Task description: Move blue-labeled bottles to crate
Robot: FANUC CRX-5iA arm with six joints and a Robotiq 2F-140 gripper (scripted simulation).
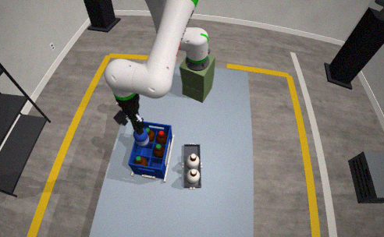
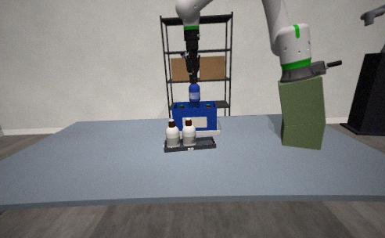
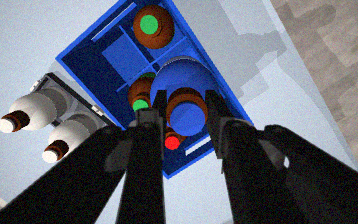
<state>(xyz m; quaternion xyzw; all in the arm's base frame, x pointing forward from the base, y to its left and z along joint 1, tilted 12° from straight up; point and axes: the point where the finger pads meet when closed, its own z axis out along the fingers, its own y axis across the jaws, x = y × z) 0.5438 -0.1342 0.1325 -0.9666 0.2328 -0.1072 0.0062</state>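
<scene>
My hand is 8 cm above the blue-labeled bottle. Round my hand: blue crate: 1 cm behind, 4 cm to the left, 26 cm below.
</scene>
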